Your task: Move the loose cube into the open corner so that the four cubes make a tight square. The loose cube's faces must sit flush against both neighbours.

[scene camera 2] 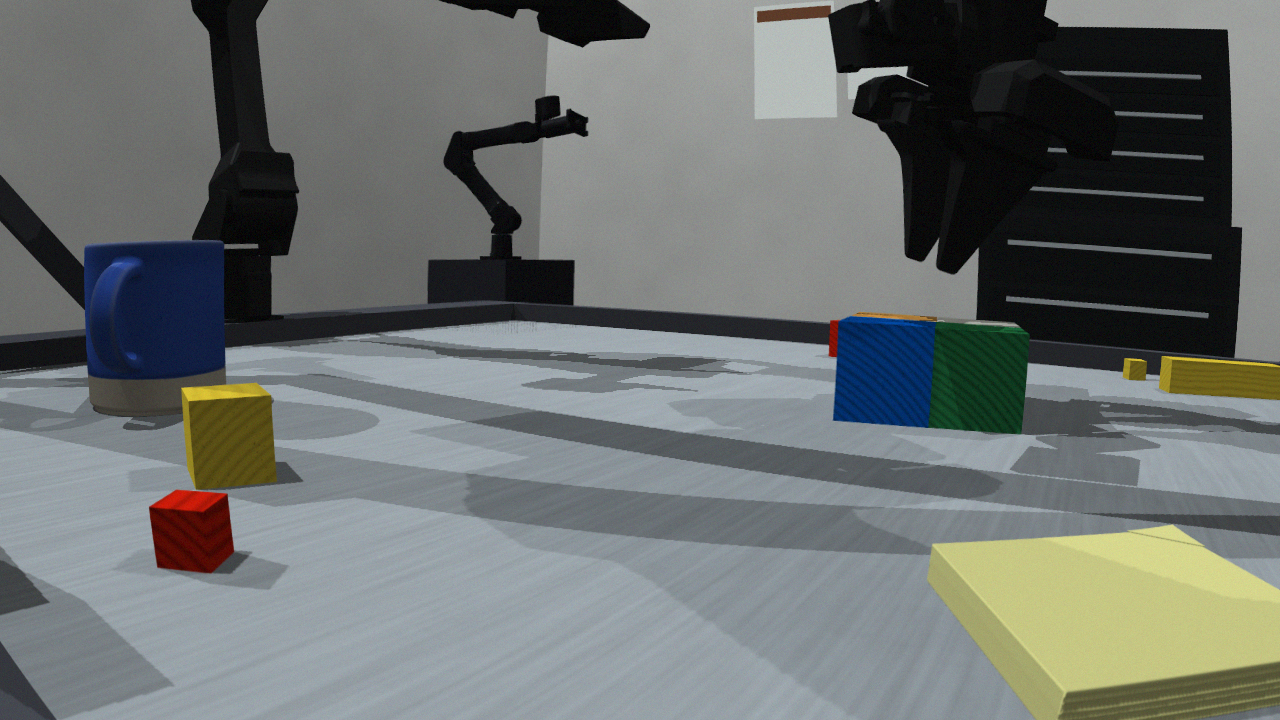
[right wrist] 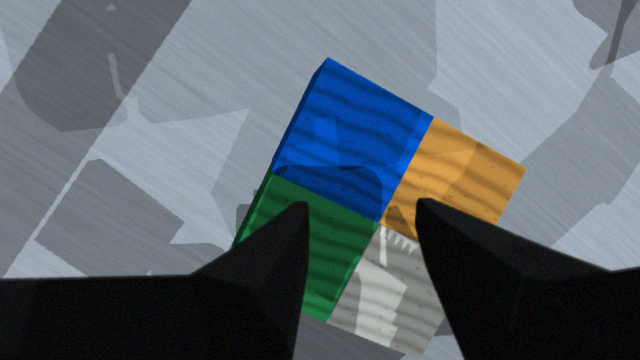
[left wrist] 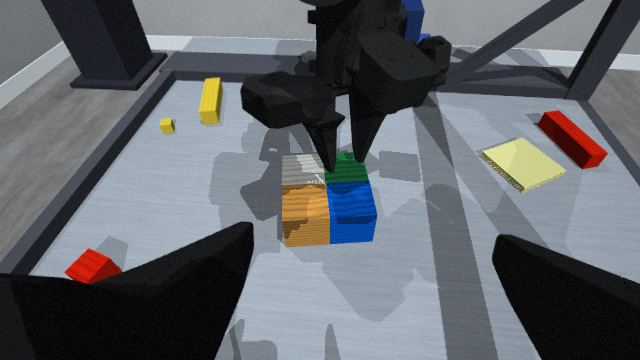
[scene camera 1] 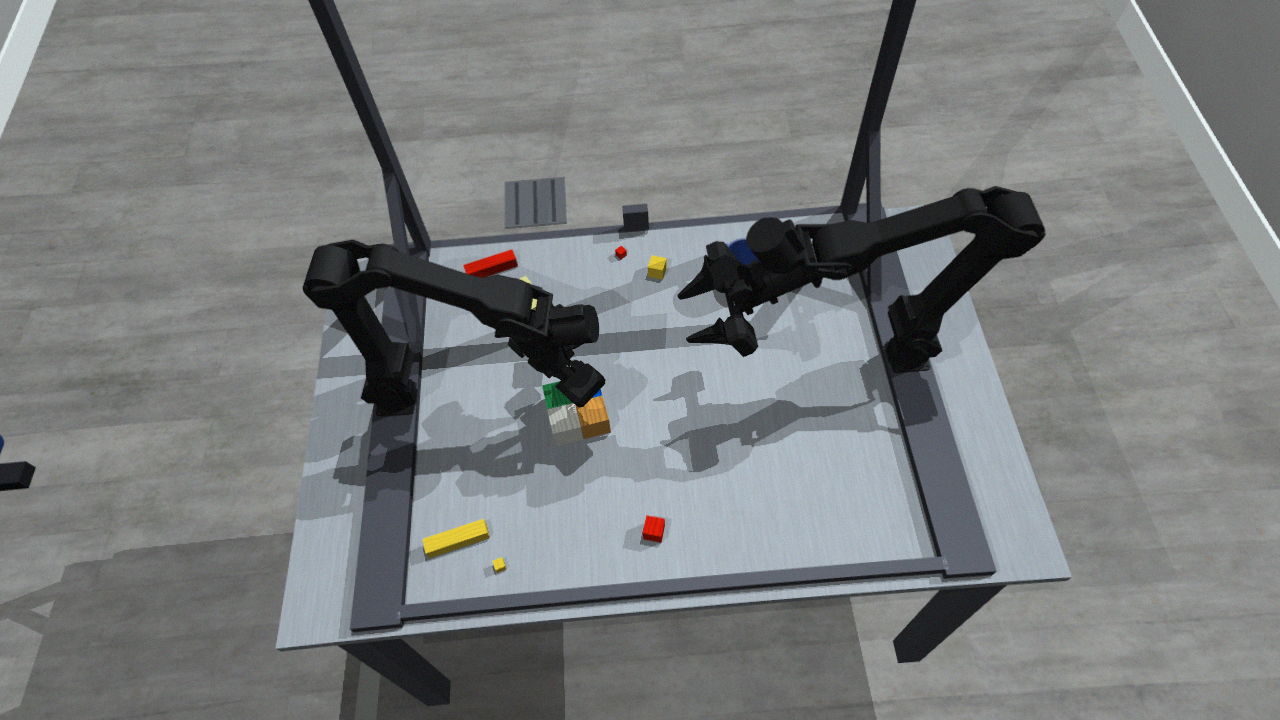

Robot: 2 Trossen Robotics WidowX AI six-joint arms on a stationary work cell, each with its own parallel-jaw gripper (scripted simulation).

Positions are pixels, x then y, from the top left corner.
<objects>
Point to a blue cube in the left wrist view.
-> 353, 215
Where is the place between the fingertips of my right gripper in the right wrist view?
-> At 361, 213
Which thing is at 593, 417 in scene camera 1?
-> An orange cube.
</objects>
